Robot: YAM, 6 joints.
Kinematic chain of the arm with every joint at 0, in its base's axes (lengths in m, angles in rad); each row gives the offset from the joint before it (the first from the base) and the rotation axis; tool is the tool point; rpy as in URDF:
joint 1: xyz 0 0 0.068 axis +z
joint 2: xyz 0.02 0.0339 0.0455 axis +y
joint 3: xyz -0.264 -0.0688 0 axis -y
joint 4: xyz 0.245 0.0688 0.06 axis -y
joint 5: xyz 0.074 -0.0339 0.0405 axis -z
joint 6: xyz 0.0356 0 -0.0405 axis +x
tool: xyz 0 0 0 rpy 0 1.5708 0
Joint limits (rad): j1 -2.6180..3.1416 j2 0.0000..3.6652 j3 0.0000..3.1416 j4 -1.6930..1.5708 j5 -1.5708..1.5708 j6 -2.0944..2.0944
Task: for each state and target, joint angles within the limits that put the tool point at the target. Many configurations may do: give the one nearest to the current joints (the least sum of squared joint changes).
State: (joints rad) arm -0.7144 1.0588 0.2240 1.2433 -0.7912 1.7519
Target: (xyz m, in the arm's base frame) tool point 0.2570 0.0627 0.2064
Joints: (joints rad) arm 0.1409 1.4530 0.4173 1.1465 -0.8179 1.7519
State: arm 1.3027 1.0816 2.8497 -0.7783 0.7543 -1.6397
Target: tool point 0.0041 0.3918 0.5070
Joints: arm 1.6187 1.9228 2.4428 -0.8011 0.6973 -1.6397
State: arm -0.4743 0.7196 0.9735 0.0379 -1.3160 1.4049
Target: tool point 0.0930 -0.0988 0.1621
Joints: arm -1.0707 0.7646 0.2117 -0.1881 -1.2926 1.4049
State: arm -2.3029 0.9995 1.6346 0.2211 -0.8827 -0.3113
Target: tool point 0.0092 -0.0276 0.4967
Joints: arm -2.3514 0.4693 1.1445 0.0309 -0.8171 -0.3113
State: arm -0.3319 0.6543 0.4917 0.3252 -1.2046 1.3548
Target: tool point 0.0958 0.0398 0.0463
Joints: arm 0.1050 1.4826 0.0000 0.1413 -0.9787 1.3548
